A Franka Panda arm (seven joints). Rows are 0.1 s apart.
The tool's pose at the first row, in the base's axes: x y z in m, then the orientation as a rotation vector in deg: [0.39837, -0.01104, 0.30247, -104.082, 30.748, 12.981]
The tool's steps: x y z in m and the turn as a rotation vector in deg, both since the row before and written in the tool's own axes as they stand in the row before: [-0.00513, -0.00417, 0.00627, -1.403, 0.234, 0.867]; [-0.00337, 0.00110, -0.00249, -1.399, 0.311, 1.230]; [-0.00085, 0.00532, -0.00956, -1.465, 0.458, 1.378]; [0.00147, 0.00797, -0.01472, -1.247, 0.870, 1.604]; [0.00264, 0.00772, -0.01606, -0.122, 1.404, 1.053]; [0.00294, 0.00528, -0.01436, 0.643, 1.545, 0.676]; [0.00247, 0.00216, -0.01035, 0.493, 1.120, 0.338]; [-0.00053, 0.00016, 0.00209, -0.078, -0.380, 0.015]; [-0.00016, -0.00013, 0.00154, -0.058, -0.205, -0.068]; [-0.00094, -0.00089, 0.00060, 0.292, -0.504, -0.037]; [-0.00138, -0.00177, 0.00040, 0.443, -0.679, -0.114]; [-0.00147, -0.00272, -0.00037, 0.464, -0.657, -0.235]
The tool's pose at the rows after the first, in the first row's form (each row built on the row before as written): [0.39655, -0.00293, 0.30621, -105.286, 31.674, 13.792]; [0.39282, -0.00468, 0.30756, -106.409, 32.996, 14.782]; [0.38845, -0.01473, 0.30698, -107.580, 34.563, 15.764]; [0.38411, -0.03090, 0.30553, -108.566, 36.643, 16.441]; [0.38051, -0.04853, 0.30476, -108.742, 38.597, 15.852]; [0.37828, -0.06394, 0.30530, -108.314, 40.296, 14.593]; [0.37756, -0.07466, 0.30684, -108.013, 41.377, 13.572]; [0.37738, -0.07264, 0.30608, -107.990, 41.135, 13.965]; [0.37757, -0.07117, 0.30560, -108.017, 40.931, 14.135]; [0.37743, -0.07006, 0.30648, -107.628, 40.556, 14.462]; [0.37741, -0.06875, 0.30835, -107.075, 39.990, 14.839]; [0.37774, -0.06789, 0.31132, -106.543, 39.326, 15.108]
